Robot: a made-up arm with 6 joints. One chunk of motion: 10 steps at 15 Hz.
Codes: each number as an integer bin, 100 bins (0 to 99) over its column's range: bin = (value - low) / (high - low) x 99, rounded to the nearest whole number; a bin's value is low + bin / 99 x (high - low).
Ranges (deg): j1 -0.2..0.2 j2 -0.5..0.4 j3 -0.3..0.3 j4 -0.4..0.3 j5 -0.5..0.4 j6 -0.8..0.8
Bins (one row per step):
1: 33 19 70 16 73 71
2: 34 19 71 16 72 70
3: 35 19 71 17 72 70
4: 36 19 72 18 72 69
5: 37 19 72 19 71 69
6: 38 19 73 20 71 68
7: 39 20 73 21 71 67
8: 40 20 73 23 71 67
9: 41 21 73 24 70 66
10: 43 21 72 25 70 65
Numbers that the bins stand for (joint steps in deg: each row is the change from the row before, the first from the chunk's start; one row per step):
1: -0.067 -0.327 0.124 -0.287 0.164 0.347
2: -0.063 -0.327 0.130 -0.287 0.155 0.331
3: -0.059 -0.327 0.130 -0.280 0.155 0.331
4: -0.055 -0.327 0.136 -0.273 0.155 0.315
5: -0.051 -0.327 0.136 -0.266 0.145 0.315
6: -0.046 -0.327 0.142 -0.259 0.145 0.299
7: -0.042 -0.318 0.142 -0.252 0.145 0.283
8: -0.038 -0.318 0.142 -0.237 0.145 0.283
9: -0.034 -0.309 0.142 -0.230 0.136 0.267
10: -0.026 -0.309 0.136 -0.223 0.136 0.251

